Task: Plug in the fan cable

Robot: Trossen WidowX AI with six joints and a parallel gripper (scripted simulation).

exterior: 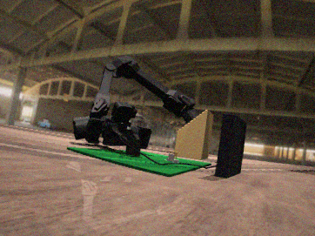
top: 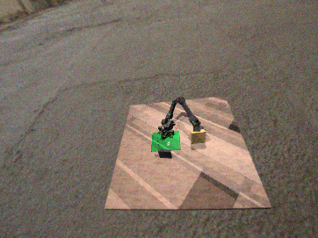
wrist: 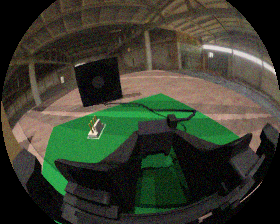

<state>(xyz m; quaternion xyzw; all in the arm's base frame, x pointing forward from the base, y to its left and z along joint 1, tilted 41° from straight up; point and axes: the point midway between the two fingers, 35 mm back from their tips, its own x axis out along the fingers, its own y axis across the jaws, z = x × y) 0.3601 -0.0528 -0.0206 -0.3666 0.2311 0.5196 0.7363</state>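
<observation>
My gripper tip is now 10 mm above the black plug. Round my gripper tip: green board: 30 mm behind, 30 mm to the left, 50 mm below; then black fan: 50 mm behind, 210 mm to the left, 30 mm above.
</observation>
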